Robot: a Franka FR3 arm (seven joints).
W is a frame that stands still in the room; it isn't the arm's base.
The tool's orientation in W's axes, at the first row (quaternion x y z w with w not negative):
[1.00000 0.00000 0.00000 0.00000]
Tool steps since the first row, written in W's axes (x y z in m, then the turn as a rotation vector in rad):
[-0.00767 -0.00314 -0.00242 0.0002 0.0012 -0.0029]
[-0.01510 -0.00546 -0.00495 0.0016 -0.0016 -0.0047]
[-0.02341 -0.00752 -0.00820 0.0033 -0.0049 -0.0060]
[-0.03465 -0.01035 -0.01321 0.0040 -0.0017 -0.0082]
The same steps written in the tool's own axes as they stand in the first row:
[-0.00767 0.00314 0.00242 0.0002 -0.0012 0.0029]
[-0.01510 0.00546 0.00495 0.0016 0.0016 0.0047]
[-0.02341 0.00752 0.00820 0.0033 0.0049 0.0060]
[-0.03465 0.01035 0.01321 0.0040 0.0017 0.0082]

